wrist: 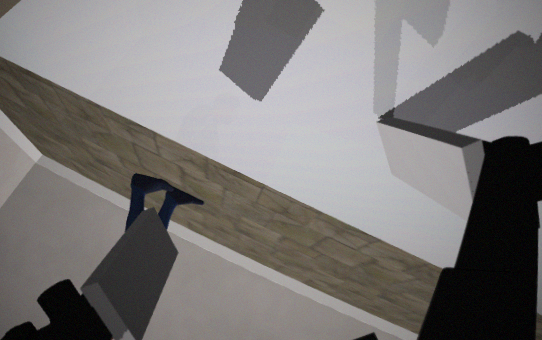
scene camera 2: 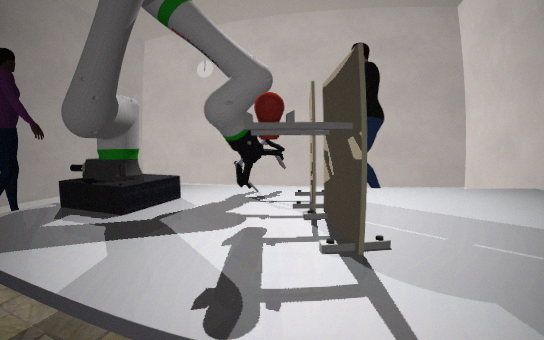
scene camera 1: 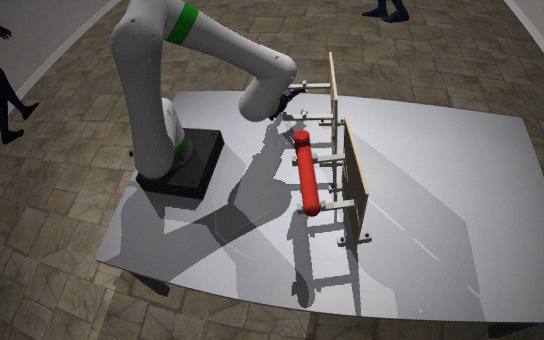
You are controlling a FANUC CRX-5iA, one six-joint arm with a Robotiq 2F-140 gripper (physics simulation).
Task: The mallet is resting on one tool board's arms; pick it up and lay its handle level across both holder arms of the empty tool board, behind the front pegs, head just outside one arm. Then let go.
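Note:
The red mallet [scene camera 1: 307, 172] [scene camera 2: 269, 106] lies across both arms of the nearer tool board [scene camera 1: 356, 185] [scene camera 2: 345, 150], behind upright pegs. Its head end is just past that board's farther arm; its rounded handle end is at the nearer arm. The other tool board [scene camera 1: 333, 75] [scene camera 2: 312, 150] stands farther back with empty holder arms. My gripper [scene camera 1: 290, 105] [scene camera 2: 270, 180] [wrist: 272, 190] is open and empty, its fingers wide apart. It is beyond the mallet, close to the empty board's arms, tilted with its fingers pointing down. The mallet does not show in the wrist view.
The robot base [scene camera 1: 185, 160] [scene camera 2: 120, 192] stands at the left of the white table [scene camera 1: 425, 150] [scene camera 2: 450, 220]. Both boards have bolted feet. The arms of the two boards stick out towards the robot's side. Long shadows cross the table top. People stand beyond the table.

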